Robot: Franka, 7 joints.
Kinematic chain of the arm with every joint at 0, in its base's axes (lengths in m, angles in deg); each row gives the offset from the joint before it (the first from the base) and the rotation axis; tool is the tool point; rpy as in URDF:
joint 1: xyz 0 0 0.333 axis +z
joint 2: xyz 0 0 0 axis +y
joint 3: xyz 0 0 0.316 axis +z
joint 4: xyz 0.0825 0 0 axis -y
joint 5: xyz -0.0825 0 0.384 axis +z
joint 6: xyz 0 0 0 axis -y
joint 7: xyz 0.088 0 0 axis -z
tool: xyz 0 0 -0.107 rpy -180 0 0
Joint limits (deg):
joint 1: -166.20..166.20
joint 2: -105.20..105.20
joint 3: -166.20..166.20
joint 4: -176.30..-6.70
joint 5: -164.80..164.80
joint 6: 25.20..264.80
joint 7: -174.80..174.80
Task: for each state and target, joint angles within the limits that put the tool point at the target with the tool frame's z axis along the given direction. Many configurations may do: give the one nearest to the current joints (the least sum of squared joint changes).
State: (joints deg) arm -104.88 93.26 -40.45 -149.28 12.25 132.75 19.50
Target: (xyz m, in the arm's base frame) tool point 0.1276 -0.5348 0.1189 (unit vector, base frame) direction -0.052 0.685 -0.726
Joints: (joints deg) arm -69.05 40.79 -9.20 -103.81 11.14 100.39 19.50
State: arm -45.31 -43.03 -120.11 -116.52 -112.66 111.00 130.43
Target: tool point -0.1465 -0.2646 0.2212 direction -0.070 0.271 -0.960
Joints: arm -46.49 -61.26 -83.46 -162.57 -71.87 99.35 130.43
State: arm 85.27 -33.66 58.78 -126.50 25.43 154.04 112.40
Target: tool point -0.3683 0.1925 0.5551 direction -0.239 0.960 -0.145
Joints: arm 79.59 -68.56 61.39 -149.65 22.39 176.24 112.40
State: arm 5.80 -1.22 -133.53 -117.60 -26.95 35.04 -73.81
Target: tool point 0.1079 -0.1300 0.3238 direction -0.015 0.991 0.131
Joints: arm 52.00 37.12 -115.24 -160.55 21.56 36.74 -73.81
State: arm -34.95 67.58 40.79 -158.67 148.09 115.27 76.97
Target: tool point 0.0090 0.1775 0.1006 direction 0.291 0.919 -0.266
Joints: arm -48.46 71.45 26.60 -176.30 120.97 125.60 76.97
